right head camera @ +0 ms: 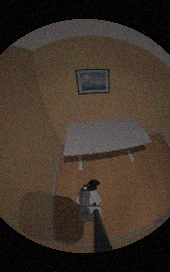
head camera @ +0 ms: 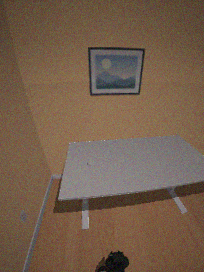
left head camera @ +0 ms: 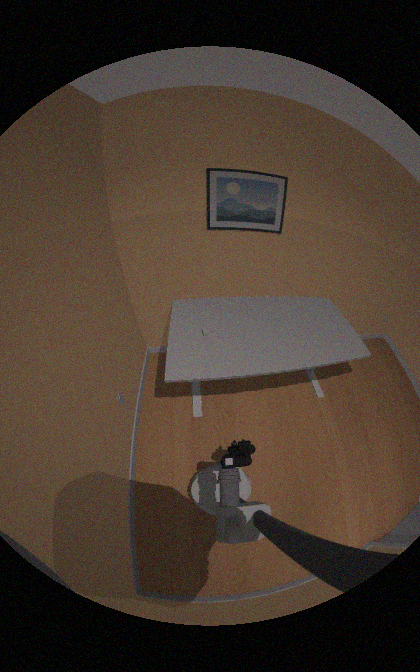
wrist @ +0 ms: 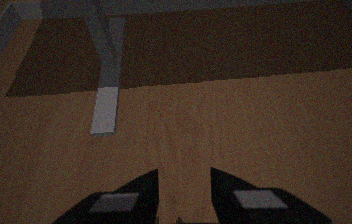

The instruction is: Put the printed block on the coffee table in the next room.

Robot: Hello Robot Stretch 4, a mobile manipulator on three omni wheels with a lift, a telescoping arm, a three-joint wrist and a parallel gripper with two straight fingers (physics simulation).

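Places are measured from the robot's base along level axes (x ahead, y left, z up), in millimetres.
Where they show: gripper, fingertip midpoint: (left head camera: 237, 440) (wrist: 184, 184).
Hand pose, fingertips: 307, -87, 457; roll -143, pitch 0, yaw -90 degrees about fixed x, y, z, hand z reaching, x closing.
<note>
After its pixels a point has its place, as x, y, z.
My gripper (wrist: 184, 184) @[307, -87, 457] is open, with bare wooden floor showing between its two black fingers. It also shows as a dark shape in the head camera view (head camera: 115, 261) @[229, -69, 640], the left head view (left head camera: 242, 450) @[223, -81, 621] and the right head view (right head camera: 94, 184) @[207, -97, 639]. It is in front of a white table (head camera: 135, 165) @[909, -344, 693] (left head camera: 270, 340) @[871, -325, 693] (right head camera: 105, 137) @[875, -306, 693]; whether this is the coffee table, I cannot tell. A tiny dark mark (head camera: 89, 164) @[922, 101, 715] (left head camera: 204, 332) @[923, 104, 717] shows on the left part of the table top, too small to identify. I cannot make out the printed block in any view.
White table feet (head camera: 85, 215) (left head camera: 197, 400) (wrist: 105, 110) reach out over the wooden floor. A wall with a pale baseboard (left head camera: 134, 435) @[395, 706, 37] runs along the left. A framed mountain picture (head camera: 116, 71) @[1405, -186, 1490] (left head camera: 246, 201) @[1405, -179, 1469] (right head camera: 93, 81) @[1406, -191, 1463] hangs on the wall behind the table.
</note>
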